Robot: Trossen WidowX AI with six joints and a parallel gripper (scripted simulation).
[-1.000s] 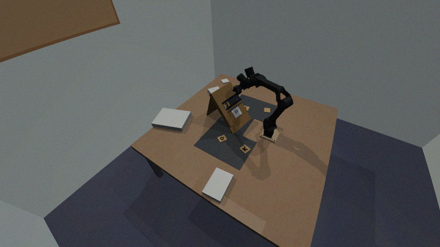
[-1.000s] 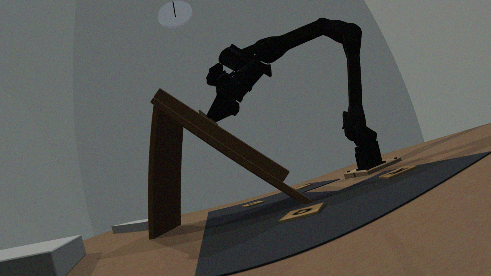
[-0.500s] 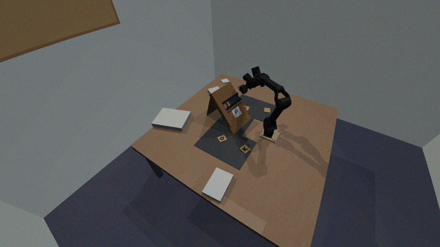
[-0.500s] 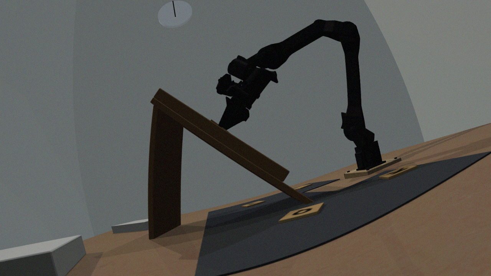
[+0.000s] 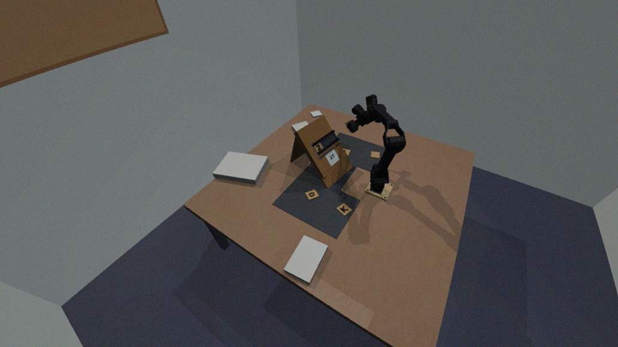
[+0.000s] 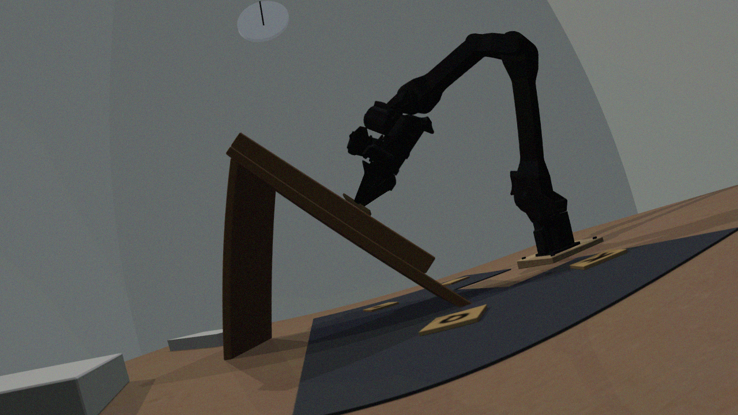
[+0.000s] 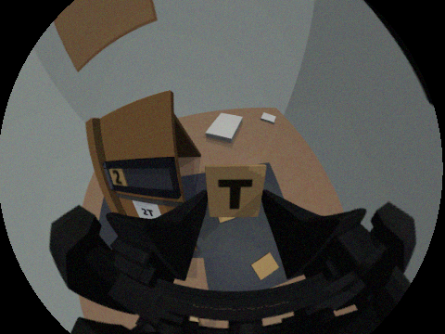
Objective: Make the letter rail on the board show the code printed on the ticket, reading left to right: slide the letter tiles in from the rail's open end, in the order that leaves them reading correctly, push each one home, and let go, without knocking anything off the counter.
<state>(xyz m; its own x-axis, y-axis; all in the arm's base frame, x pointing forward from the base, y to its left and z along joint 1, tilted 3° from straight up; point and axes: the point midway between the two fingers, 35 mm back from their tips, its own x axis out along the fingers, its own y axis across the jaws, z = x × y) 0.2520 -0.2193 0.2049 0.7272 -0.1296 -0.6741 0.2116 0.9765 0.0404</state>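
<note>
Right now my gripper tip is 2 cm short of the white ticket, 19 cm to the right of it and 11 cm above it. From my gripper tip the other things lie so: tile marked T: right at my gripper tip; tile marked 2: 8 cm ahead, 23 cm to the left, 4 cm below; dark mat: 7 cm behind, 21 cm to the left, 21 cm below.
</note>
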